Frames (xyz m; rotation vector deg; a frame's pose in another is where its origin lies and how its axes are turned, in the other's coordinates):
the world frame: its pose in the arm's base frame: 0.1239 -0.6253 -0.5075 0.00 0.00 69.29
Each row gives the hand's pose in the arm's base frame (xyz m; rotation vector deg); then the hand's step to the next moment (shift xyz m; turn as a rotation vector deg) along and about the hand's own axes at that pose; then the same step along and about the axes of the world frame.
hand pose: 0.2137 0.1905 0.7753 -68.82 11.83 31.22
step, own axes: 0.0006 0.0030 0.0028 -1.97 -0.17 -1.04
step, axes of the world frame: 0.0028 0.0025 -0.0017 -1.99 0.81 0.62
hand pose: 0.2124 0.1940 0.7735 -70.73 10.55 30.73
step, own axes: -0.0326 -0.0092 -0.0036 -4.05 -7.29 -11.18
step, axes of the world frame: -0.0221 0.0164 0.0201 -11.75 -6.28 4.12
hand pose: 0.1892 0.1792 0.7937 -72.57 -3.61 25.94
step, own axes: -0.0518 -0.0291 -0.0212 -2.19 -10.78 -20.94
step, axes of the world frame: -0.0531 0.0146 0.0308 -18.15 -14.64 3.96
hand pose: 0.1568 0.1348 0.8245 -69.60 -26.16 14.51
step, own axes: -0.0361 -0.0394 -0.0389 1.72 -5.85 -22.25
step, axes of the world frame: -0.0629 -0.0069 0.0191 -14.55 -17.90 -0.24
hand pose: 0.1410 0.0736 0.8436 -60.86 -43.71 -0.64
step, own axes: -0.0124 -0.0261 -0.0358 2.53 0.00 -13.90
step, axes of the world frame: -0.0424 -0.0175 0.0040 -6.02 -12.59 -2.18
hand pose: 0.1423 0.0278 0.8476 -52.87 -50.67 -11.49
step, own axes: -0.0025 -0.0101 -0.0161 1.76 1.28 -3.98
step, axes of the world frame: -0.0168 -0.0091 -0.0004 -0.33 -4.48 -0.64
